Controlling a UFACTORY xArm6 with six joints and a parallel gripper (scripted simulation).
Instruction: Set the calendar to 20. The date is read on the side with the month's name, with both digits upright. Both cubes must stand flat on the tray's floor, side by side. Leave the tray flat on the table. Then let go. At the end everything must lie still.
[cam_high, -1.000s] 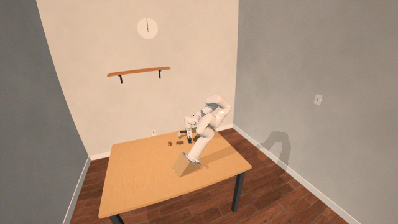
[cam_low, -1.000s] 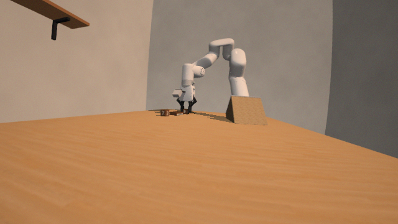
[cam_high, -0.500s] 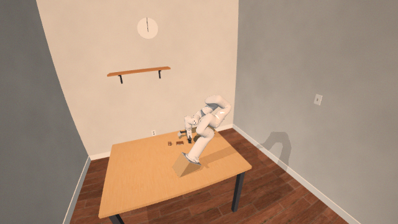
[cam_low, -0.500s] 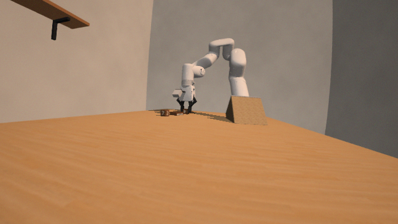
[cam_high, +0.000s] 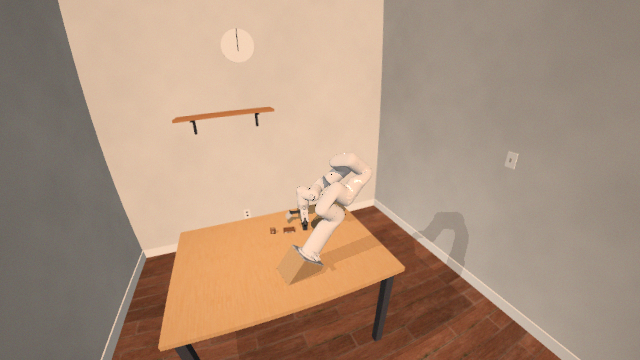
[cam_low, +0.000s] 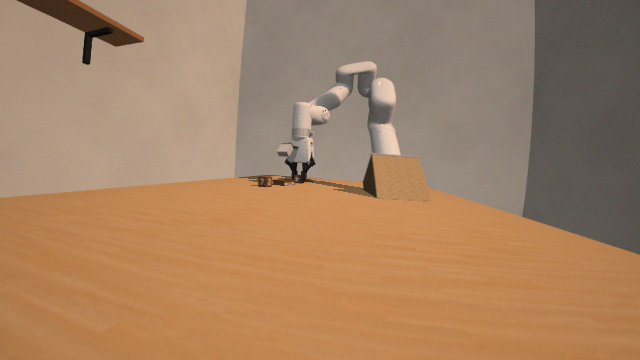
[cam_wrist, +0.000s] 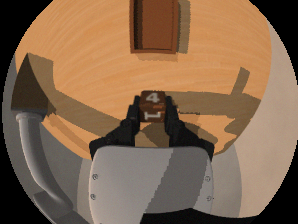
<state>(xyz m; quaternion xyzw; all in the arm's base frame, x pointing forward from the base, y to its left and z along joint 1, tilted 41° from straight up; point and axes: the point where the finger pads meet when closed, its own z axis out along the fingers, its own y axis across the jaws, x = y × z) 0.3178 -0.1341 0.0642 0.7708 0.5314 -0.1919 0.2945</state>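
Now: the brown tray 40 mm ahead of my hand, 100 mm to the left of it and 20 mm below it.
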